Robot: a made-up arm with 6 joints.
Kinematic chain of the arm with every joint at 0, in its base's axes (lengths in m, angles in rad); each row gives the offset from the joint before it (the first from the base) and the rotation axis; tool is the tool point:
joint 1: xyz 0 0 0.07 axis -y
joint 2: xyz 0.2 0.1 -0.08 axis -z
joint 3: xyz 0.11 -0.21 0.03 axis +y
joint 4: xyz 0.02 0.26 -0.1 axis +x
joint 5: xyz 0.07 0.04 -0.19 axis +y
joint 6: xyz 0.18 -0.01 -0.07 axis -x
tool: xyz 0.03 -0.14 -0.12
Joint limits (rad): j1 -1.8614..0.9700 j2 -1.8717..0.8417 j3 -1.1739..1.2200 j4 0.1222..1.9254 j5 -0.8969..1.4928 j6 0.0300..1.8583
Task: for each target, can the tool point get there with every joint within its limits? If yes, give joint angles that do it. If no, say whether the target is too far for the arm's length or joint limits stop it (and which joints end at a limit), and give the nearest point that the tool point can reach.
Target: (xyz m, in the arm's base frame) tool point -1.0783 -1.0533 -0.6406
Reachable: no: too far | nearest point -0.5181 -0.3647 -0.4073 | short by 0.918 m
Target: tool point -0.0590 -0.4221 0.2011
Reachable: no: joint limits stop it (at a limit: joint 1, joint 2, joint 3, joint 6) | nearest point -0.1133 -0.2921 0.1635 | short by 0.146 m
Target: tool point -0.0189 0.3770 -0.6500
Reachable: yes | joints -1.2966 0.0336 -0.3222 1.5005 0.0375 0.7801
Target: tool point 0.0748 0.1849 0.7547
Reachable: no: joint limits stop it (at a limit: joint 1, joint 3, joint 4, joint 6) | nearest point 0.1756 0.1951 0.7446 | short by 0.102 m
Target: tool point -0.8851 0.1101 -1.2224
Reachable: no: too far | nearest point -0.4952 0.1053 -0.6973 | short by 0.654 m
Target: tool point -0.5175 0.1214 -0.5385
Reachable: yes | joints -1.6045 0.6195 -0.3280 0.8406 1.2037 0.5227
